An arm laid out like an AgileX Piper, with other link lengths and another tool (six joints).
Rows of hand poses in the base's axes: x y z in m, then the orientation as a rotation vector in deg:
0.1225 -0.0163 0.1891 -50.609 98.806 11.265
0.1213 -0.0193 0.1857 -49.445 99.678 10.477
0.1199 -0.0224 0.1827 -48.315 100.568 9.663
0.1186 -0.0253 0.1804 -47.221 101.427 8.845
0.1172 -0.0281 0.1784 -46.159 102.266 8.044
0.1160 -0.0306 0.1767 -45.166 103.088 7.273
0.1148 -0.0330 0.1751 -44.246 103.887 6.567
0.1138 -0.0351 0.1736 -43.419 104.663 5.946
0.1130 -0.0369 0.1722 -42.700 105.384 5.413
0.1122 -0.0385 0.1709 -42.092 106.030 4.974
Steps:
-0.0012 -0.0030 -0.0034 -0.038 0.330 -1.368
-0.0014 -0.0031 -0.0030 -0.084 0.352 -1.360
-0.0013 -0.0029 -0.0023 -0.104 0.339 -1.328
-0.0014 -0.0028 -0.0020 -0.112 0.342 -1.291
-0.0012 -0.0025 -0.0017 -0.132 0.356 -1.224
-0.0012 -0.0024 -0.0016 -0.129 0.374 -1.137
-0.0010 -0.0021 -0.0015 -0.124 0.401 -1.027
-0.0008 -0.0018 -0.0014 -0.116 0.398 -0.899
-0.0008 -0.0016 -0.0013 -0.100 0.378 -0.761

